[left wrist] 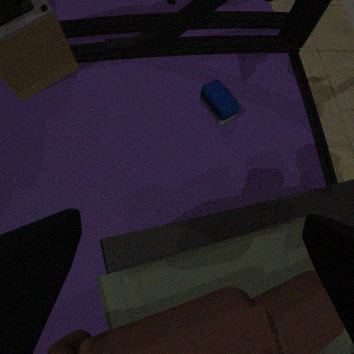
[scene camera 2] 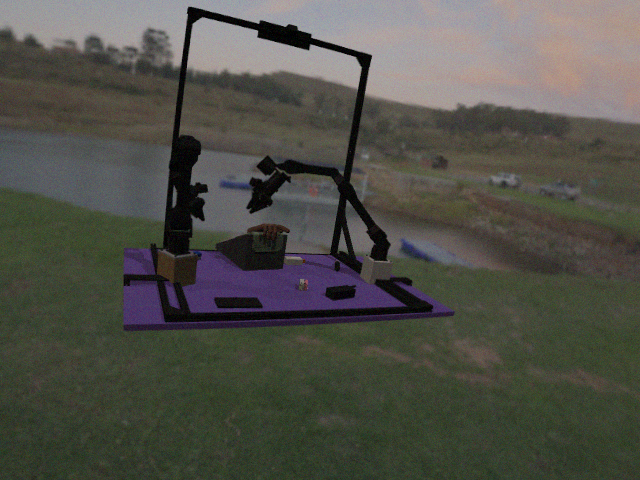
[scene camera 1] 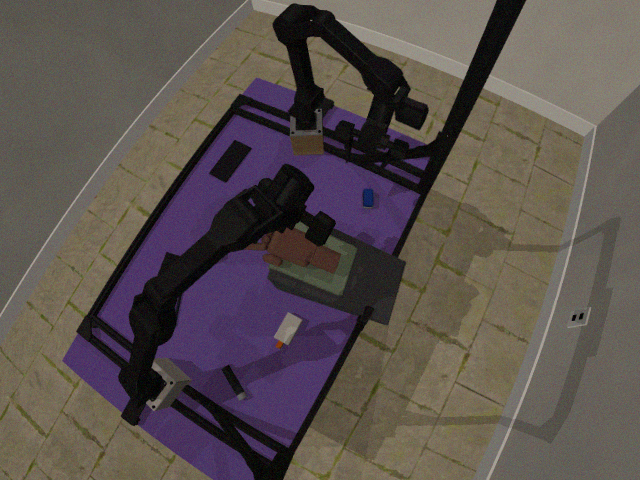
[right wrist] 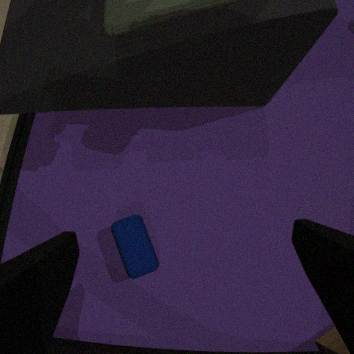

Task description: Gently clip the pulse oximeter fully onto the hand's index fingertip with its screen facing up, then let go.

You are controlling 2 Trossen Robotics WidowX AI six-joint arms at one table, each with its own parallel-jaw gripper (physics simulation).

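Places are measured from the left arm's base along level axes (x up, y back, z right), in millimetres.
Pixels of known places: left gripper, between the fingertips: [left wrist: 194, 223] [scene camera 2: 248, 211] [scene camera 1: 308, 207]; right gripper, between the fingertips: [left wrist: 221, 1] [scene camera 2: 200, 219] [scene camera 1: 362, 167] [right wrist: 186, 236]; left arm's base, origin of its link: [scene camera 2: 378, 258] [scene camera 1: 151, 384]; right arm's base, origin of its link: [left wrist: 2, 6] [scene camera 2: 178, 252] [scene camera 1: 306, 121].
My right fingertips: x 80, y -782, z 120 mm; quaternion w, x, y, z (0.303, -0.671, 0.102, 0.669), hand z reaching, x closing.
Note:
For each thing: its top centre in the pictures, then the offset to it from my right fingertips. "spot": a spot on its surface instead.
- pulse oximeter, centre of its top: [right wrist: 133, 245] [left wrist: 220, 94] [scene camera 1: 368, 196] dz +28, dx -153, dy -9 mm
- green pad, a spot on its surface: [scene camera 1: 347, 271] spot: dz +114, dx -85, dy +234 mm
- white box, centre of its top: [scene camera 1: 286, 331] [scene camera 2: 295, 257] dz +67, dx -157, dy +454 mm
- dark cylinder, centre of its top: [scene camera 1: 232, 383] dz +35, dx -158, dy +655 mm
- flat black slab, centre of its top: [scene camera 2: 238, 301] [scene camera 1: 230, 160] dz -432, dx -177, dy +126 mm
- small pale block, centre of its top: [scene camera 2: 304, 281] dz -260, dx -153, dy +402 mm
- black box, centre of its top: [scene camera 1: 166, 270] [scene camera 2: 341, 288] dz -331, dx -150, dy +533 mm
The small blue-topped block with a pale underside, seemingly the pulse oximeter [scene camera 1: 367, 197] [left wrist: 220, 100] [right wrist: 135, 246], lies on the purple mat; no screen can be made out. The brown hand [scene camera 1: 289, 243] [scene camera 2: 268, 229] [left wrist: 200, 322] rests palm down on the green pad; its index fingertip cannot be singled out. My right gripper [right wrist: 186, 236] [scene camera 2: 200, 202] is open and empty above the mat, with the blue block below, nearer its left-hand finger in the right wrist view. My left gripper [left wrist: 194, 223] [scene camera 2: 254, 206] is open and empty above the hand, which the arm partly hides in scene camera 1.
The green pad [scene camera 1: 347, 271] sits on a dark wedge [scene camera 1: 379, 281] [right wrist: 175, 75]. A white box [scene camera 1: 287, 328], a dark cylinder [scene camera 1: 233, 379], a flat black slab [scene camera 1: 230, 160] [scene camera 2: 238, 302], a small pale block [scene camera 2: 302, 284] and a black box [scene camera 2: 340, 292] lie on the mat. Black frame bars edge it.

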